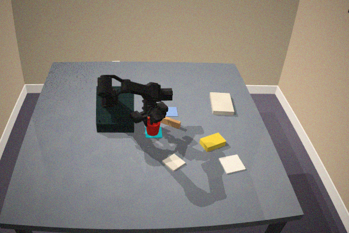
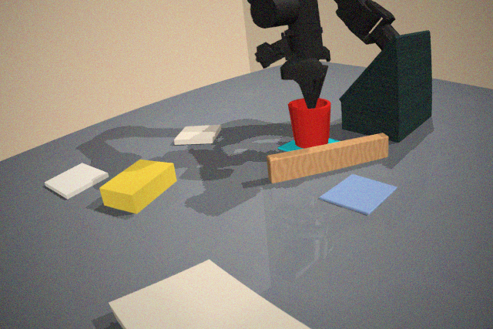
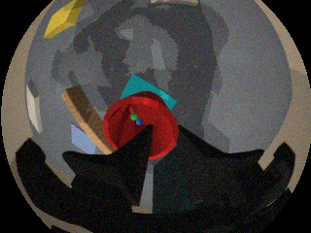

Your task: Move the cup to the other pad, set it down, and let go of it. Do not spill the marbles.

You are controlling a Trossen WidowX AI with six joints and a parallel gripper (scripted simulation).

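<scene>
My gripper tip is now 20 mm short of the red cup, 20 mm above it and 10 mm to the right of it. From my gripper tip the other things lie so: light blue pad: 170 mm to the left, 140 mm ahead, 70 mm below; yellow block: 300 mm ahead, 110 mm to the right, 40 mm below; wooden bar: 90 mm to the left, 90 mm ahead, 50 mm below.
</scene>
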